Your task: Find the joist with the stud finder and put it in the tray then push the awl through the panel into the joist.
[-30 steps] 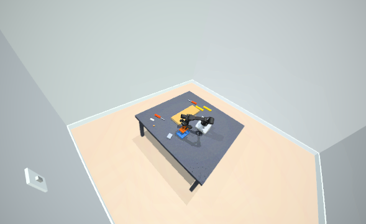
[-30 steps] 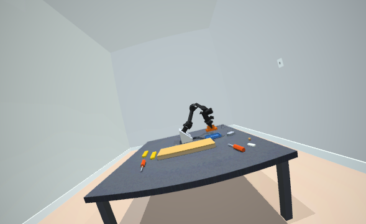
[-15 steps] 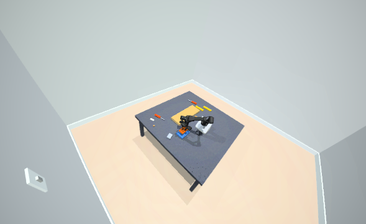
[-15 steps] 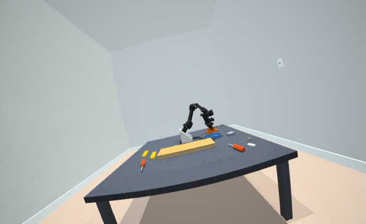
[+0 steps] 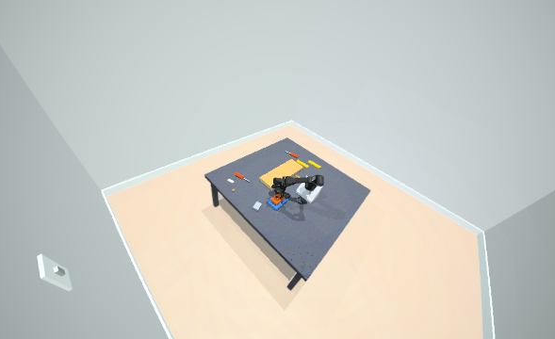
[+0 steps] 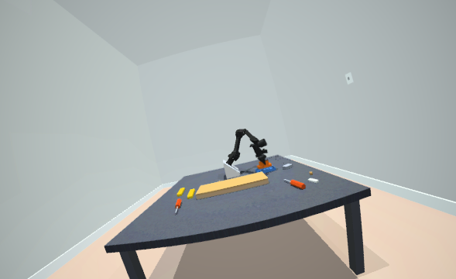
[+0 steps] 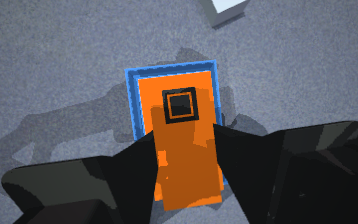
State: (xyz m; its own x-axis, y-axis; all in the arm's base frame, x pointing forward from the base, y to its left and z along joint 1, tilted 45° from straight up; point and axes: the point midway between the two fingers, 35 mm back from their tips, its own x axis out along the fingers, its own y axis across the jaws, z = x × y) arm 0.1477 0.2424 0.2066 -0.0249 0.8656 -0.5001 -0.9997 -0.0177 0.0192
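Now: gripper tip 5 cm above the blue tray and 1 cm to the left of it. The rest, counted from my gripper tip: square indicator 3 cm above, 2 cm to the left; then grey block 18 cm to the left, 8 cm ahead, 5 cm below; then orange stud finder 2 cm above, 1 cm to the left.
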